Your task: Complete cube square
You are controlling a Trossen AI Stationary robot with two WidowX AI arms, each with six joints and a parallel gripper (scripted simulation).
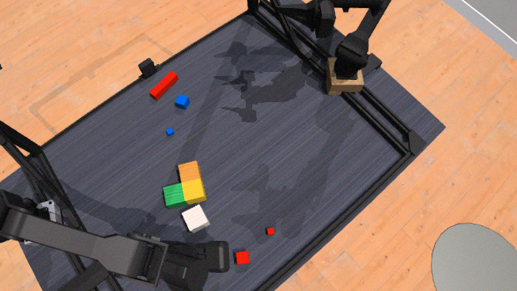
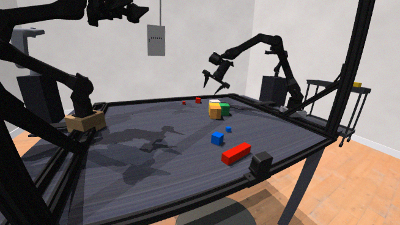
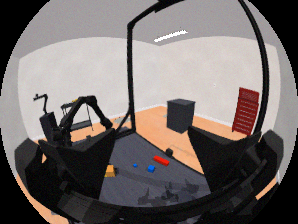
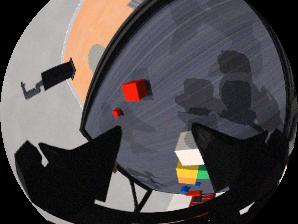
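My right hand is 10 cm past the white cube, 1 cm to the right of it and 9 cm above it. Round my right hand: green cube (18 cm behind, 1 cm to the right, 9 cm below); then orange cube (22 cm behind, 5 cm to the left, 9 cm below); then yellow cube (17 cm behind, 4 cm to the left, 9 cm below).
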